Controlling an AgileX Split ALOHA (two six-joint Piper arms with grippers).
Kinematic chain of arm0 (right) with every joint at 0, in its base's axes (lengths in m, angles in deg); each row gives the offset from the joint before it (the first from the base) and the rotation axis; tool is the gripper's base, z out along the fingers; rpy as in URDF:
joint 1: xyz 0 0 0.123 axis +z
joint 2: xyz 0 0 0 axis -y
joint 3: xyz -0.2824 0 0.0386 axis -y
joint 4: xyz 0.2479 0 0.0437 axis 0.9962 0 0.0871
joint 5: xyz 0 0 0 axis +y
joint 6: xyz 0.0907 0 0.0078 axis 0.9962 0 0.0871
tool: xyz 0 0 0 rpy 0 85 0
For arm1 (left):
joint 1: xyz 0 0 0.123 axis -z
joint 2: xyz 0 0 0 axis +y
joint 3: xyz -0.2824 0 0.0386 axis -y
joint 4: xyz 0.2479 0 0.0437 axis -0.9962 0 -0.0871
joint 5: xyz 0 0 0 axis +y
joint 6: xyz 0.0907 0 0.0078 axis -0.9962 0 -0.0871
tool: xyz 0 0 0 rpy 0 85 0
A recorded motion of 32 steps. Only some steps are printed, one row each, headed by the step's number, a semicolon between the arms.
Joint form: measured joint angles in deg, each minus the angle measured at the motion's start. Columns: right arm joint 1, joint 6, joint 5, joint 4, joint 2, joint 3; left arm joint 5, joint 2, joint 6, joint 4, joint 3, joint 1.
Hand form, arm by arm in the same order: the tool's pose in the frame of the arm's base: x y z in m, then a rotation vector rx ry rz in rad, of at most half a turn. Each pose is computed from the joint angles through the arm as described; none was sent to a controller.
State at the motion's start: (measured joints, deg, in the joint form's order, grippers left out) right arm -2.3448 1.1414 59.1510 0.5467 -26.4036 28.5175; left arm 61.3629 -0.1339 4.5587 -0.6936 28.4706 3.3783
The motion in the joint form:
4: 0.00 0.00 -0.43 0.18 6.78 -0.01; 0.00 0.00 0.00 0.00 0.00 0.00
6: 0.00 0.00 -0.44 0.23 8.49 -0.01; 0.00 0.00 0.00 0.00 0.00 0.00
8: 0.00 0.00 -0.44 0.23 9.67 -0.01; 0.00 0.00 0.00 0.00 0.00 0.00
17: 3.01 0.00 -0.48 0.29 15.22 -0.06; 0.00 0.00 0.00 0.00 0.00 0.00
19: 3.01 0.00 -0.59 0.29 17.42 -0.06; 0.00 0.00 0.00 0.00 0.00 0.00
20: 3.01 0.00 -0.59 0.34 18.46 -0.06; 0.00 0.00 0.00 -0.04 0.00 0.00
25: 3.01 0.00 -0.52 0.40 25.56 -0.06; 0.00 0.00 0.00 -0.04 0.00 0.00
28: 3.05 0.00 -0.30 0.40 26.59 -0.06; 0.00 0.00 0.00 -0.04 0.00 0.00
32: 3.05 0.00 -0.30 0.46 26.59 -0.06; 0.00 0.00 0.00 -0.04 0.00 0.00
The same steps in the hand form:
4: 0.0496 -0.0010 0.2714 0.0740 2.3521 0.0057; -0.0052 0.0013 0.2755 -0.0218 2.0559 -0.0714
6: 0.0452 -0.0008 0.2728 0.0730 2.3221 0.0064; -0.0052 0.0013 0.2755 -0.0218 2.0559 -0.0714
8: 0.0421 -0.0007 0.2737 0.0722 2.3015 0.0062; -0.0052 0.0013 0.2755 -0.0218 2.0559 -0.0714
17: 0.0274 0.0015 0.2769 0.0106 2.2061 0.0356; -0.0052 0.0013 0.2755 -0.0218 2.0559 -0.0714
19: 0.0215 0.0014 0.2779 0.0101 2.1658 0.0360; -0.0052 0.0013 0.2755 -0.0218 2.0559 -0.0714
20: 0.0187 0.0014 0.2783 0.0099 2.1477 0.0372; -0.0052 0.0013 0.2755 -0.0218 2.0558 -0.0706
25: -0.0007 0.0013 0.2793 0.0082 2.0250 0.0397; -0.0052 0.0013 0.2755 -0.0218 2.0558 -0.0706
28: -0.0036 0.0012 0.2790 0.0072 2.0109 0.0402; -0.0052 0.0013 0.2755 -0.0218 2.0558 -0.0706
32: -0.0036 0.0013 0.2790 0.0072 2.0109 0.0415; -0.0052 0.0013 0.2755 -0.0218 2.0558 -0.0706

